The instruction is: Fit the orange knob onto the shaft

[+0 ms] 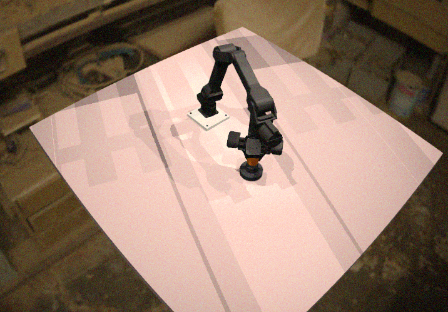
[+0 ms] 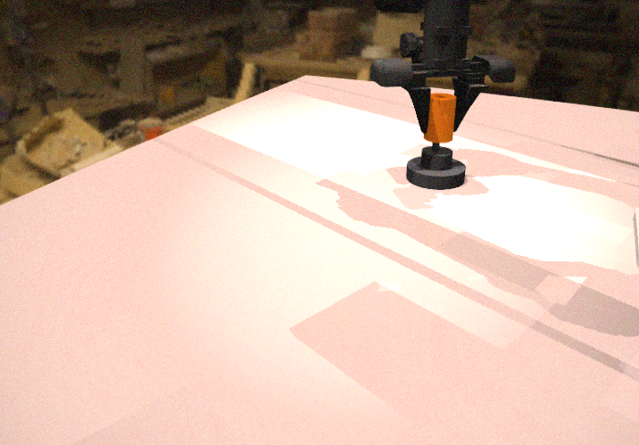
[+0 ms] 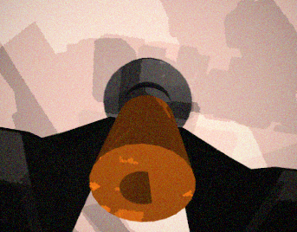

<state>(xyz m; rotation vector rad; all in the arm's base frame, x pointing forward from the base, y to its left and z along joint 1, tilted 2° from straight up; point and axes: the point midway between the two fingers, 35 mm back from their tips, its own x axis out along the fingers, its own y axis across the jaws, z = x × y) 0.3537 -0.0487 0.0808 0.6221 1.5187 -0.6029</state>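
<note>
My gripper tip is 20 mm below the orange knob. From my gripper tip the other things lie so: pedestal (40 mm below).
</note>
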